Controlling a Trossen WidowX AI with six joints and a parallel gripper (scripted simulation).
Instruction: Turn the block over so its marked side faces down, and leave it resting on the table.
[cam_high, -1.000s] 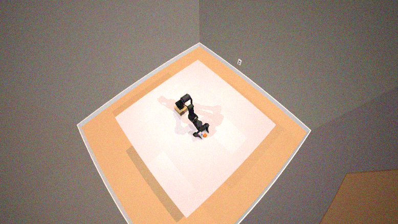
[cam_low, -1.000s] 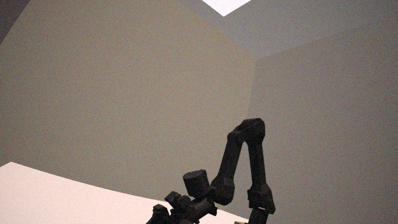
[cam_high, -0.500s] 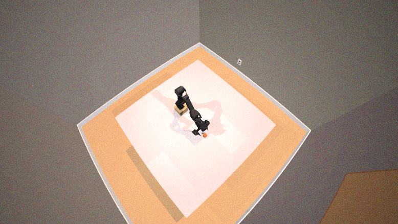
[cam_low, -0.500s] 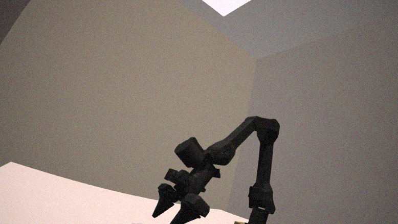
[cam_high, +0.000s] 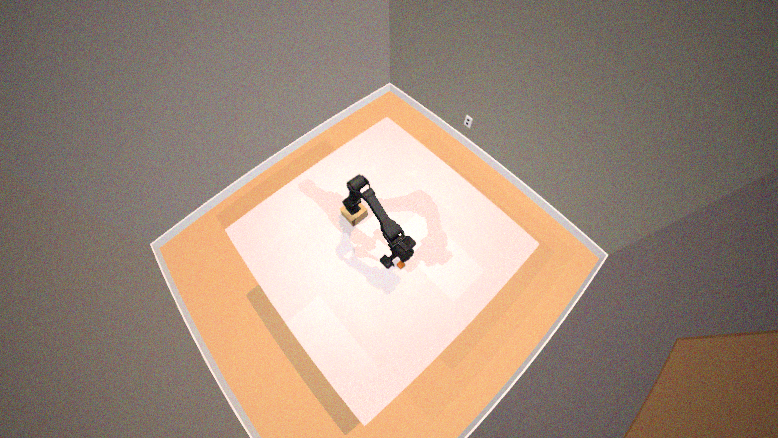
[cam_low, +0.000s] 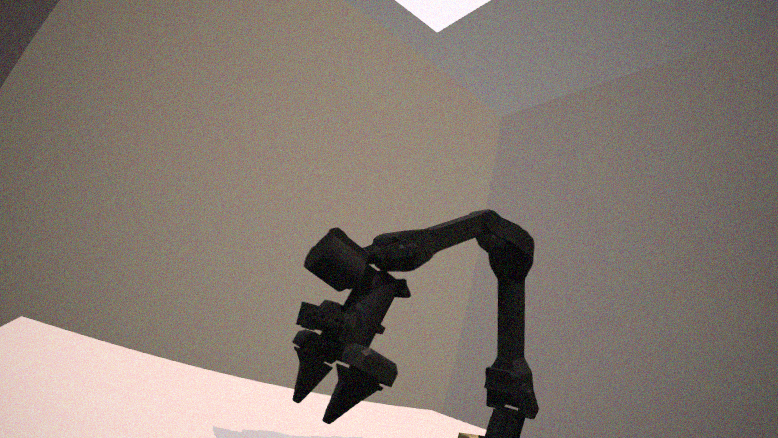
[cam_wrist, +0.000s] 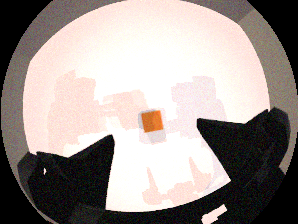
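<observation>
The orange block is 7 cm below my gripper tip.
</observation>
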